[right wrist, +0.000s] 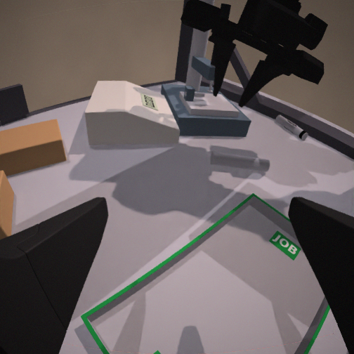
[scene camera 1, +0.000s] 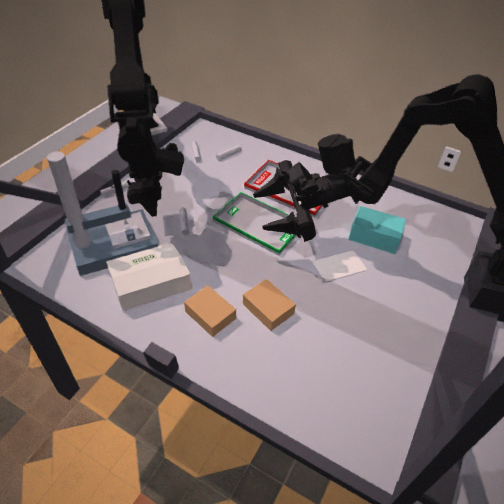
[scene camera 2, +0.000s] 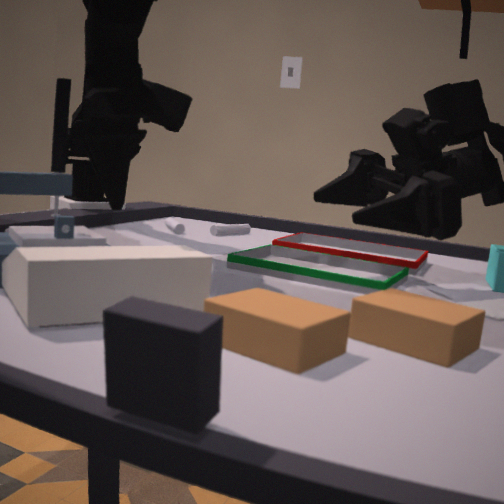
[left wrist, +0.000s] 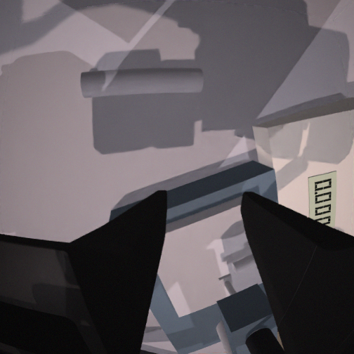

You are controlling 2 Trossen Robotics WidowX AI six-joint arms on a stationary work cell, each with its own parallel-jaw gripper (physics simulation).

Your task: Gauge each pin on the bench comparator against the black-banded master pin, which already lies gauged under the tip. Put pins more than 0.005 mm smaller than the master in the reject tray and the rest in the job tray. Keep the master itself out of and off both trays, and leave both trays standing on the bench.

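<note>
My left gripper (scene camera 1: 151, 207) (scene camera 2: 105, 202) (left wrist: 204, 200) (right wrist: 227, 100) is partly open and empty above the blue comparator (scene camera 1: 90, 260) (left wrist: 220, 187) (right wrist: 215, 126). No pin is visible under the tip. A grey pin (scene camera 1: 184, 220) (left wrist: 142, 82) (right wrist: 240, 158) lies on the bench beside the comparator. The black-banded pin (right wrist: 291, 127) lies beyond the comparator. Two more pins (scene camera 1: 196, 151) (scene camera 1: 229, 153) (scene camera 2: 175, 226) (scene camera 2: 230, 229) lie at the back. My right gripper (scene camera 1: 260, 211) (scene camera 2: 334, 207) (right wrist: 200, 206) is wide open above the green job tray (scene camera 1: 247, 234) (scene camera 2: 310, 272) (right wrist: 170, 255). The red reject tray (scene camera 1: 257, 172) (scene camera 2: 350, 254) stands behind it.
A cream display box (scene camera 1: 152, 282) (scene camera 2: 120, 285) (right wrist: 130, 125) stands beside the comparator. Two orange blocks (scene camera 1: 210, 307) (scene camera 1: 269, 302) stand near it. A teal box (scene camera 1: 377, 230) and a pale sheet (scene camera 1: 342, 266) lie at the right. A dark block (scene camera 1: 161, 358) (scene camera 2: 162, 365) stands at the front edge.
</note>
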